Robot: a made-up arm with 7 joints. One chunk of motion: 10 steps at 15 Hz.
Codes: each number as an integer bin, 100 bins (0 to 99) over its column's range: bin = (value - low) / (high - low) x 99, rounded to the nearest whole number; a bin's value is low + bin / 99 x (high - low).
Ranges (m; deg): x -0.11..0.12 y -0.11..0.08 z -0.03..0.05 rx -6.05..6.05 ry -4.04..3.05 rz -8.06..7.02
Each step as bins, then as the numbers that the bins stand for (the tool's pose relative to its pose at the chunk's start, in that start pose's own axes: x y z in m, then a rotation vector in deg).
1 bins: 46 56 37 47 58 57
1 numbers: -0.0031 -0.0025 -0.0001 -0.31 0.11 0.62
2 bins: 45 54 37 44 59 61
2 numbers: -0.0055 -0.0064 -0.0001 -0.67 0.19 1.23
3 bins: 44 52 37 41 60 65
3 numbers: -0.0078 -0.0102 -0.0001 -1.04 0.26 1.84
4 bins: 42 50 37 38 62 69
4 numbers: -0.0124 -0.0140 -0.0001 -1.41 0.40 2.45
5 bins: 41 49 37 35 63 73
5 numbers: -0.0147 -0.0160 -0.0001 -1.77 0.47 3.06
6 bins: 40 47 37 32 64 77
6 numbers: -0.0171 -0.0198 -0.0001 -2.14 0.54 3.67
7 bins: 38 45 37 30 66 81
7 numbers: -0.0217 -0.0236 -0.0001 -2.38 0.69 4.28
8 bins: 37 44 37 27 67 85
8 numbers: -0.0240 -0.0256 -0.0001 -2.75 0.76 4.89
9 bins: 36 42 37 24 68 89
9 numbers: -0.0264 -0.0294 -0.0001 -3.12 0.83 5.50
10 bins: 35 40 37 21 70 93
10 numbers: -0.0287 -0.0332 -0.0001 -3.48 0.97 6.11
